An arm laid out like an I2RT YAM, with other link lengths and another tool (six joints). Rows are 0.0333 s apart.
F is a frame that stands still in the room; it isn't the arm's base.
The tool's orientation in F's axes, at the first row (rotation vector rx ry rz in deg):
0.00, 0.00, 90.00
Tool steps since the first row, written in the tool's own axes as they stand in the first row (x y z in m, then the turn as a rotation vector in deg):
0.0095, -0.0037, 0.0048, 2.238, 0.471, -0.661
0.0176, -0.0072, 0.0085, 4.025, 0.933, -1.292
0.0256, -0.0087, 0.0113, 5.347, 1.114, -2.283
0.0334, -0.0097, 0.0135, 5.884, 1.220, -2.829
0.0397, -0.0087, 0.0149, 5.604, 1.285, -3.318
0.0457, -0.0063, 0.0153, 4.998, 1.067, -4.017
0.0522, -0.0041, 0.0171, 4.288, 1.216, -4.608
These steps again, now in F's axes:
0.0037, 0.0095, 0.0048, -0.471, 2.238, -0.661
0.0072, 0.0176, 0.0085, -0.933, 4.025, -1.292
0.0087, 0.0256, 0.0113, -1.114, 5.347, -2.283
0.0097, 0.0334, 0.0135, -1.220, 5.884, -2.829
0.0087, 0.0397, 0.0149, -1.285, 5.604, -3.318
0.0063, 0.0457, 0.0153, -1.067, 4.998, -4.017
0.0041, 0.0522, 0.0171, -1.216, 4.288, -4.608

